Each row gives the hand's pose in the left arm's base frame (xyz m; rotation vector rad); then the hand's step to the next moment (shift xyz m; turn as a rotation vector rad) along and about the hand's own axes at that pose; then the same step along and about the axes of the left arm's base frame.
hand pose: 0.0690 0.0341 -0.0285 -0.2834 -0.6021 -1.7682
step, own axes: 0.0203 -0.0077 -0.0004 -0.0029 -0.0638 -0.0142
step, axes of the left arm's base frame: -0.0130 -0.0156 0.0076 -0.0582 0.0063 -0.0292
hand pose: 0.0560 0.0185 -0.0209 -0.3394 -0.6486 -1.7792
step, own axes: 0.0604 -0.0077 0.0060 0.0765 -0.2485 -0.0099
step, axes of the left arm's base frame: -0.0262 -0.0426 0.0352 -0.2578 -0.0181 -0.0301
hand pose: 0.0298 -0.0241 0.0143 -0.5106 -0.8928 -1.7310
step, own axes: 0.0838 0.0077 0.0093 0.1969 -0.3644 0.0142
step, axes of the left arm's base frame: -0.0218 -0.0456 0.0679 -0.4091 -0.0566 0.0342
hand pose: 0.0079 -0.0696 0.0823 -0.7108 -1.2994 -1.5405
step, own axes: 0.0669 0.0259 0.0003 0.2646 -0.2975 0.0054
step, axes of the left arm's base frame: -0.0008 -0.0188 0.0692 -0.3712 -0.0830 0.1178
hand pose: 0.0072 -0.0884 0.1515 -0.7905 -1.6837 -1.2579
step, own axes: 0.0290 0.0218 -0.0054 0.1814 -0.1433 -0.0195
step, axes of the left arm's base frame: 0.0080 0.0009 0.0358 -0.1958 -0.0616 0.1082
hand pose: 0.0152 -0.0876 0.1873 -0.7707 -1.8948 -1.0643
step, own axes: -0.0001 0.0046 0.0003 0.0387 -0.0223 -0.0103
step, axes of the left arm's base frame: 0.0036 0.0024 0.0016 -0.0330 -0.0148 0.0282
